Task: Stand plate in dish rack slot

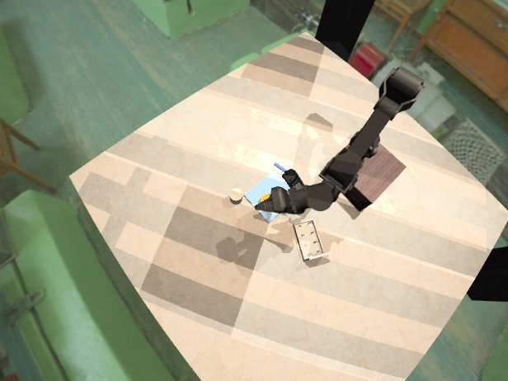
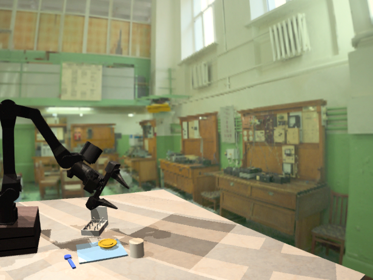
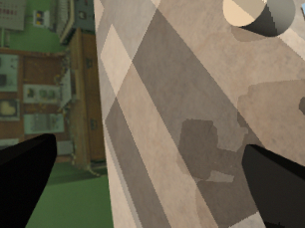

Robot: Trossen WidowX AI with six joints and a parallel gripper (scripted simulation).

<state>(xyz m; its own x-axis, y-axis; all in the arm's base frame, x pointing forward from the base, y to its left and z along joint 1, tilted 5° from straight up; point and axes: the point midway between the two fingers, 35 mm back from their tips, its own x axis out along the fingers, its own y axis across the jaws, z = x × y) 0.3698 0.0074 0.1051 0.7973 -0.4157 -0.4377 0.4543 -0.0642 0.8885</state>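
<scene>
The yellow plate is 70 mm behind my gripper tip, 30 mm to the right of it and 150 mm below it. From my gripper tip the other things lie so: grey dish rack: 110 mm behind, 150 mm to the left, 140 mm below; light blue flat board: 90 mm behind, 50 mm to the right, 160 mm below; beige cylinder: 20 mm ahead, 110 mm to the right, 140 mm below.
</scene>
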